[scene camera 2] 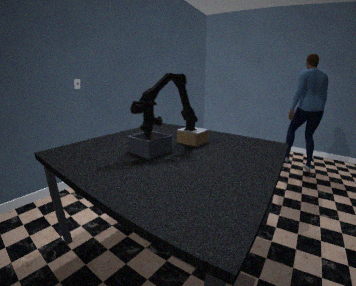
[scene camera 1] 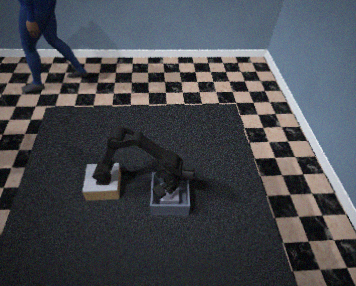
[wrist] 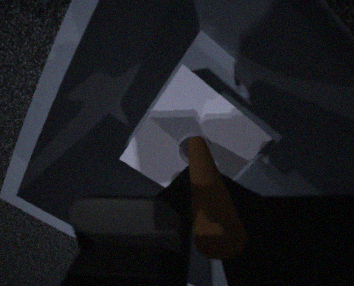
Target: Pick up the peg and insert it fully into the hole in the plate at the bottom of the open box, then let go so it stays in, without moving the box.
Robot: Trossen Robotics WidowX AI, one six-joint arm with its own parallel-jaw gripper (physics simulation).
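Seen in the pictures: gripper, fingertip midpoint: (scene camera 2: 148,139) (scene camera 1: 171,192) (wrist: 197,171); arm's base, origin of the base link: (scene camera 2: 190,129) (scene camera 1: 103,179).
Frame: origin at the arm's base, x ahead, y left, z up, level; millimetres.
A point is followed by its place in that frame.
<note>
The orange-brown peg (wrist: 206,200) {z 47, x 328, y -25 mm} (scene camera 2: 149,135) is held roughly upright in my gripper (wrist: 197,171) {z -13, x 347, y -41 mm} (scene camera 2: 149,132) {z -13, x 347, y -41 mm}, which is shut on it inside the open box. The grey-blue box (scene camera 1: 170,209) {z -25, x 346, y -129 mm} (scene camera 2: 150,148) {z -31, x 416, y 63 mm} (wrist: 42,102) {z 8, x 250, y -55 mm} stands on the table. The pale square plate (wrist: 182,90) {z -32, x 303, y -5 mm} (scene camera 1: 170,198) {z -32, x 343, y -67 mm} lies at its bottom. In the wrist view, the peg's far end overlaps the right part of the hole (wrist: 184,149) {z -45, x 337, y -43 mm}, and the hole's left rim shows beside it. I cannot tell whether the tip is above the plate or slightly in the hole. The arm hides much of the plate in scene camera 1.
The arm's base stands on a yellow-brown block with a white top (scene camera 1: 101,194) {z -34, x -2, y -66 mm} (scene camera 2: 193,138) {z -38, x 62, y 79 mm}, beside the box. The box walls surround my gripper closely. The dark table (scene camera 1: 125,245) {z -90, x 150, y -288 mm} (scene camera 2: 200,190) {z -90, x 506, y 459 mm} carries both. A person (scene camera 1: 37,40) (scene camera 2: 312,95) is beyond the table.
</note>
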